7 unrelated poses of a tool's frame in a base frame.
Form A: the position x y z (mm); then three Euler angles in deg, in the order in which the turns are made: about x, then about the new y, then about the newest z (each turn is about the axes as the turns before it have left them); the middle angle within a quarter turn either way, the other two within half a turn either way.
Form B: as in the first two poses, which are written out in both.
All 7 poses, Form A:
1: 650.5, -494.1, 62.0, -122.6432, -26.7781, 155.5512
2: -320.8, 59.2, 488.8, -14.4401, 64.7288, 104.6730
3: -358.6, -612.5, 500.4, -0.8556, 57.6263, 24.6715
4: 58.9, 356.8, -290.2, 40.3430, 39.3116, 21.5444
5: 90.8, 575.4, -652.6, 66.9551, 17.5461, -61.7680
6: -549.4, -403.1, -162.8, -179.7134, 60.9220, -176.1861
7: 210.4, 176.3, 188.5, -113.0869, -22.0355, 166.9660
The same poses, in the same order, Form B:
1: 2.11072, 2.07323, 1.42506, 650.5, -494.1, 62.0
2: 0.11718, 1.14459, 1.54948, -320.8, 59.2, 488.8
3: 0.00947, 1.00584, 0.41292, -358.6, -612.5, 500.4
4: -0.66898, 0.94010, 1.30594, 58.9, 356.8, -290.2
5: -1.23983, 1.18830, 0.36519, 90.8, 575.4, -652.6
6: 0.00278, 2.07830, 0.07229, -549.4, -403.1, -162.8
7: 1.98529, 1.94280, 1.50189, 210.4, 176.3, 188.5
